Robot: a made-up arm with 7 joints.
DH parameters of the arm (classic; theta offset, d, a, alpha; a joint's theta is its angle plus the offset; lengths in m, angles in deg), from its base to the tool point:
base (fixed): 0 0 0 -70
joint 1: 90 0 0 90
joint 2: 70 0 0 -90
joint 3: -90 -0.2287 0.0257 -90
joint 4: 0 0 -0.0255 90
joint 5: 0 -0.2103 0 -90
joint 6: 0 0 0 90
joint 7: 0 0 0 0
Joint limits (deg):
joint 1: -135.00..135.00
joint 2: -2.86..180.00
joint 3: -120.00..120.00
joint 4: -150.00..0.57
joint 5: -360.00..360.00
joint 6: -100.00..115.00
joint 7: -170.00..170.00
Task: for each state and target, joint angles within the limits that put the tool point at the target. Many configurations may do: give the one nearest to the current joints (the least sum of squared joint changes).
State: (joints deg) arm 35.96 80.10 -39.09 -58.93 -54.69 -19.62 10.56
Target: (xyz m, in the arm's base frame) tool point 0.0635 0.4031 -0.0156
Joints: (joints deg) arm 34.56 116.56 -43.49 -58.34 -54.69 -19.62 10.56
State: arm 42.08 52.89 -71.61 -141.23 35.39 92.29 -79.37
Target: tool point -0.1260 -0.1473 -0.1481
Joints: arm 55.24 28.59 -89.70 -126.48 35.39 92.29 -79.37
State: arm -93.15 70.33 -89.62 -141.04 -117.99 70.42 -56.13
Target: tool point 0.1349 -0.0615 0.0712
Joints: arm -108.30 75.90 -74.43 -149.88 -117.99 70.42 -56.13
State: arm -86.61 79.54 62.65 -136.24 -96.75 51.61 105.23
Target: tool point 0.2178 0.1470 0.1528
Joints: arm -59.69 38.19 35.70 -106.53 -96.75 51.61 105.23
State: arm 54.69 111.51 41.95 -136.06 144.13 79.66 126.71
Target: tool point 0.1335 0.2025 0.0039
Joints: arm 60.45 79.58 54.02 -126.90 144.13 79.66 126.71
